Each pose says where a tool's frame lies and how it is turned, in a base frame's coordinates. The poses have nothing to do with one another.
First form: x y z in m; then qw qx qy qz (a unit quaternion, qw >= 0).
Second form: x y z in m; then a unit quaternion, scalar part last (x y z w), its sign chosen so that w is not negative. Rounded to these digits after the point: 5 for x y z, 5 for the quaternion.
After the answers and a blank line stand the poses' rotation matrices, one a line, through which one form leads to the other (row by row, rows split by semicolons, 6 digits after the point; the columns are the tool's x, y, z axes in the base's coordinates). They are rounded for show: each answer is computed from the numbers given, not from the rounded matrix.
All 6 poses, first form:
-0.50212 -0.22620 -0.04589 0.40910 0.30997 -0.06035 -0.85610
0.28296 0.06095 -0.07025 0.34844 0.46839 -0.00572 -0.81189
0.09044 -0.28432 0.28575 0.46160 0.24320 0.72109 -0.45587
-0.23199 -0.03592 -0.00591 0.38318 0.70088 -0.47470 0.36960
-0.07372 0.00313 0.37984 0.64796 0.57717 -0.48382 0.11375
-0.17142 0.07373 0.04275 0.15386 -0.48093 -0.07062 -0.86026
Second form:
-0.50212 -0.22620 -0.04589 0.30997 -0.06035 -0.85610 0.40910
0.28296 0.06095 -0.07025 0.46839 -0.00572 -0.81189 0.34844
0.09044 -0.28432 0.28575 0.24320 0.72109 -0.45587 0.46160
-0.23199 -0.03592 -0.00591 0.70088 -0.47470 0.36960 0.38318
-0.07372 0.00313 0.37984 0.57717 -0.48382 0.11375 0.64796
-0.17142 0.07373 0.04275 -0.48093 -0.07062 -0.86026 0.15386

-0.473108 0.663052 -0.580113; -0.737879 -0.657988 -0.150287; -0.481355 0.356951 0.800552
-0.318399 0.560433 -0.764550; -0.571150 -0.757113 -0.317124; -0.756578 0.335700 0.561155
-0.455563 0.771590 0.443971; -0.070120 0.466077 -0.881961; -0.887437 -0.432920 -0.158224
0.276114 -0.948658 0.154299; -0.382167 -0.255669 -0.888021; 0.881878 0.186227 -0.433140
0.505957 -0.705905 -0.495687; -0.411083 0.307870 -0.858037; 0.758300 0.637898 -0.134416
-0.490067 0.332645 0.805718; -0.196792 -0.942680 0.269495; 0.849180 -0.026489 0.527439

